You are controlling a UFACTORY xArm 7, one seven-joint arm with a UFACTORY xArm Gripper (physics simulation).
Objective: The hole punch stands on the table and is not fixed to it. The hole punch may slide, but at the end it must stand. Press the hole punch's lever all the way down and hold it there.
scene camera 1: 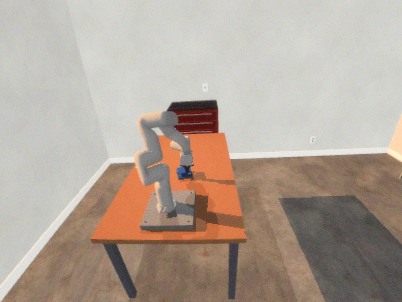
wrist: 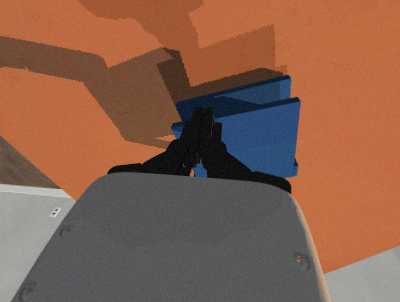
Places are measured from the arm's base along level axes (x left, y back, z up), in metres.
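Pixels of known places: gripper, fingertip midpoint: [scene camera 1: 187, 172] [wrist: 205, 121]; arm's base, link origin: [scene camera 1: 166, 205].
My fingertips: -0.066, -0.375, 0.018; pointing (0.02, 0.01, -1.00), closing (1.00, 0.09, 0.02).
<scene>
Ahead of a thing's pixels: the offset from my fingertips to its middle, as dx, dy, dz. "spot": to the spot under its first point. Level surfaces: height alone.
The blue hole punch @[+0.038, -0.040, -0.026] [scene camera 1: 184, 173] stands upright on the orange table in the scene view. In the wrist view its lever @[+0.036, -0.036, -0.003] [wrist: 262, 132], a flat blue plate, lies over the blue base @[spot: +0.043, +0.009, -0.042] [wrist: 250, 95], part of which shows beyond the lever's edge. My gripper [scene camera 1: 187, 172] [wrist: 205, 121] is shut and empty, pointing down, with its fingertips at the left part of the punch in the wrist view. The fingers hide that part of the lever, so contact and how far the lever is down cannot be told for certain.
The orange table @[dz -0.054] [scene camera 1: 215, 150] [wrist: 350, 150] carries the arm's grey base plate [scene camera 1: 170, 223] near its front edge. A red drawer cabinet [scene camera 1: 205, 120] stands behind the table. A dark mat [scene camera 1: 345, 240] lies on the floor to the right.
</scene>
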